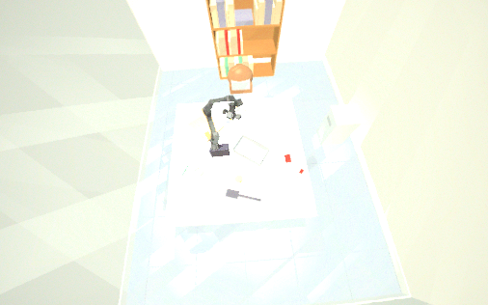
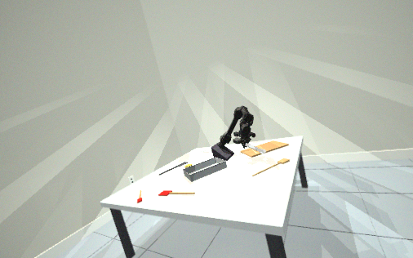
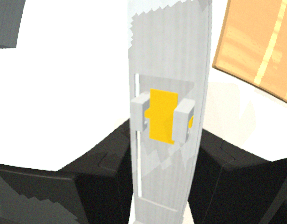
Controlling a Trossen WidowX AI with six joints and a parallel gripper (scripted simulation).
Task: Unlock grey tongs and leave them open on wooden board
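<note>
The yellow lock piece lies 4 cm above my gripper tip and 1 cm to the right of it. The rest, counted from my gripper tip: wooden board (30 cm behind, 10 cm below, 3 cm to the left); red spatula (54 cm ahead, 31 cm to the right, 10 cm below); grey roasting tin (29 cm to the right, 19 cm ahead, 8 cm below).
</note>
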